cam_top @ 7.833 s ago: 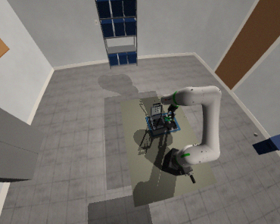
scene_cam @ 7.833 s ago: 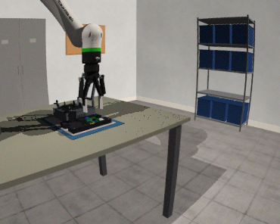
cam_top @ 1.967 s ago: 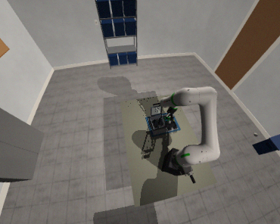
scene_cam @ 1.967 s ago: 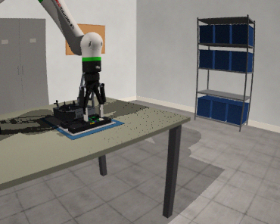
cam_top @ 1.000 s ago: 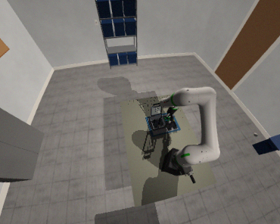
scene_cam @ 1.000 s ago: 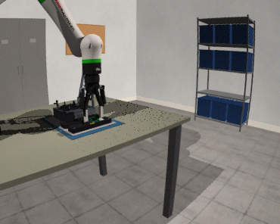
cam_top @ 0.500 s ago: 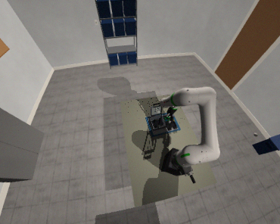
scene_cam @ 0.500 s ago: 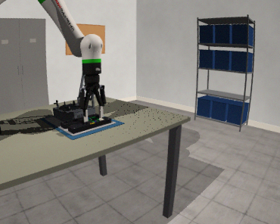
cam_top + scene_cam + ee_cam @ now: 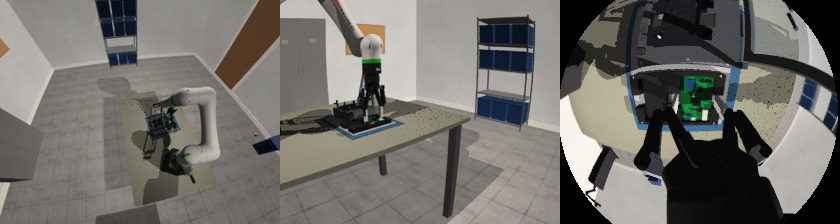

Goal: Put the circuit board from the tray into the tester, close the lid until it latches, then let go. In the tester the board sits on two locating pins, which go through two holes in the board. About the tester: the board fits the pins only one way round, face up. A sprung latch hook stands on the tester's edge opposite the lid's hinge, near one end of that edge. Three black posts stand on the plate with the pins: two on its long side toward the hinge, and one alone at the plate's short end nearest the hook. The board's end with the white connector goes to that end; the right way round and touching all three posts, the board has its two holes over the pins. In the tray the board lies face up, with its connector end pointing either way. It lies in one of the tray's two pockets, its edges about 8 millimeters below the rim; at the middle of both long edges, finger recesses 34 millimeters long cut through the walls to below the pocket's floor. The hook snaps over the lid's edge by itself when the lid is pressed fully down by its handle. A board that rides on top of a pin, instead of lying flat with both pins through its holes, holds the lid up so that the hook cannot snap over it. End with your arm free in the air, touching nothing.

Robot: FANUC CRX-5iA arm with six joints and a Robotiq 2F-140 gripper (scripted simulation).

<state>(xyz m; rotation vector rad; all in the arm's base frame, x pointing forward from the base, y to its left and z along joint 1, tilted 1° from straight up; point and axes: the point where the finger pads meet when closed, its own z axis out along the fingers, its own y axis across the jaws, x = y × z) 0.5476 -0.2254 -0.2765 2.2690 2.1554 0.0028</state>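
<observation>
My hand is 20 mm above the green circuit board. Round my hand: tester lid: 90 mm ahead, 170 mm to the left, 140 mm above; then tester plate: 30 mm behind, 180 mm to the left, 30 mm above.
</observation>
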